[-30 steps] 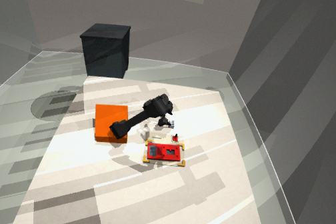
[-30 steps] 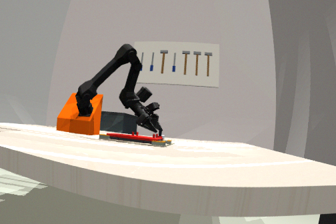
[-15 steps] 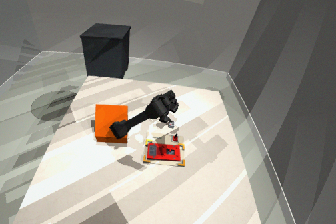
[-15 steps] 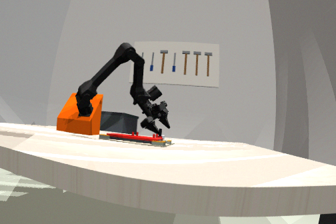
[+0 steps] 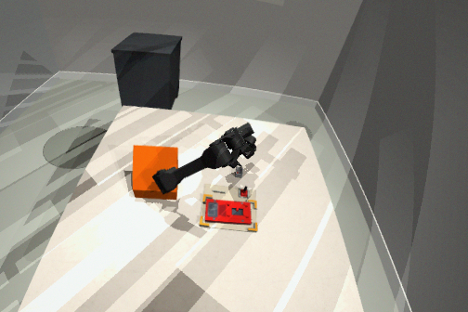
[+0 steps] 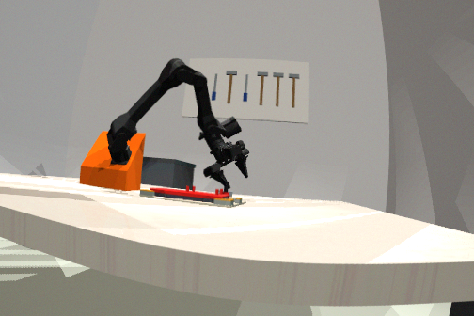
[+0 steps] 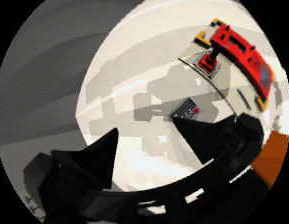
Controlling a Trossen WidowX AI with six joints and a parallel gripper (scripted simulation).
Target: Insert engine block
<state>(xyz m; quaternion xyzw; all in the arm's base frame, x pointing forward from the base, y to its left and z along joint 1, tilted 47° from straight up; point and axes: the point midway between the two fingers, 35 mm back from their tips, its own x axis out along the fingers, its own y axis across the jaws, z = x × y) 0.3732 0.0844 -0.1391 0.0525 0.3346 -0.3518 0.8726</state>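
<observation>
My gripper tip is now 5 cm to the left of the engine block, 5 cm above it and 4 cm past it.
</observation>
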